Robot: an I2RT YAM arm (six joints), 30 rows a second.
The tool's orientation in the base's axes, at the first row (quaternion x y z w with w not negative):
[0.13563 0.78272 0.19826 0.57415]
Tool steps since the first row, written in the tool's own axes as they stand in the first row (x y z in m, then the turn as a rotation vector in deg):
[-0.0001 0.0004 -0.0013 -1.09 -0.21 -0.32]
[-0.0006 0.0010 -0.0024 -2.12 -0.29 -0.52]
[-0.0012 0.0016 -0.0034 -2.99 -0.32 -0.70]
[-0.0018 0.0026 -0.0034 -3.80 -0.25 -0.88]
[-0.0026 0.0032 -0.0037 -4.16 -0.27 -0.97]
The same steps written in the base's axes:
[-0.0012 0.0001 0.0006 0.03 -0.71 0.91]
[-0.0021 0.0002 0.0016 0.15 -1.27 1.79]
[-0.0029 0.0004 0.0027 0.25 -1.71 2.56]
[-0.0027 0.0010 0.0036 0.32 -2.03 3.33]
[-0.0028 0.0011 0.0047 0.34 -2.22 3.64]

